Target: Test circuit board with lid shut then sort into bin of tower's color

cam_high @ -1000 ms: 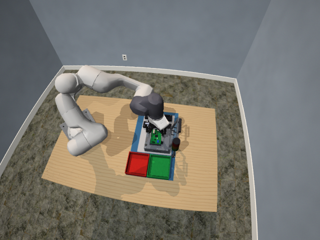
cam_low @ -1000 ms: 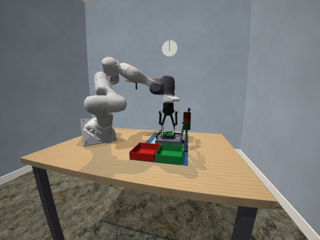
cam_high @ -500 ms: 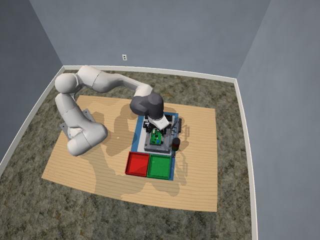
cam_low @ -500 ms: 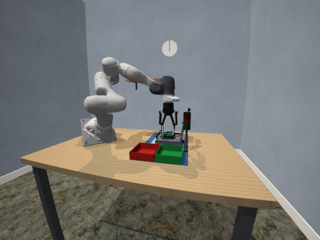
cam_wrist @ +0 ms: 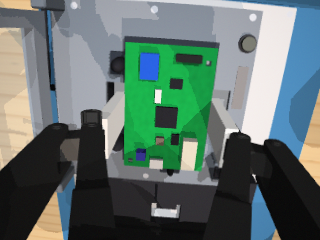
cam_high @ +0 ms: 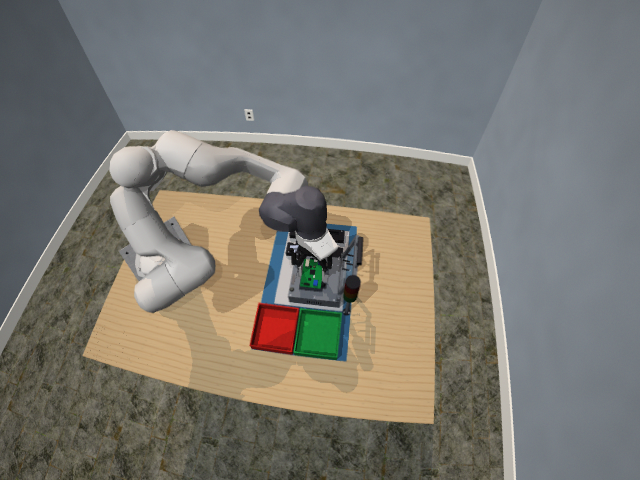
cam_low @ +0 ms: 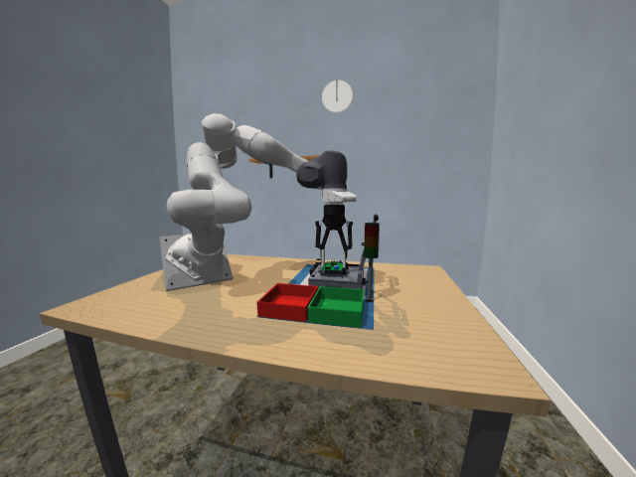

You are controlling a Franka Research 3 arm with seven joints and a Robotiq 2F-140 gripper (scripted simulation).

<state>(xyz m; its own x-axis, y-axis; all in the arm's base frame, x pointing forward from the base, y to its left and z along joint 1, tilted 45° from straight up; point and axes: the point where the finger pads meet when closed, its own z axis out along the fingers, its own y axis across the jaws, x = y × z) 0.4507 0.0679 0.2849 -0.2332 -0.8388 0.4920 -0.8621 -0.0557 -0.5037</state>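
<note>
The green circuit board lies 2 cm below my hand. Also, from my hand: tester plate: 1 cm ahead, 4 cm below; clear lid: 12 cm ahead, 3 cm to the right, 8 cm above; green bin: 1 cm behind, 20 cm to the right, 9 cm below.
</note>
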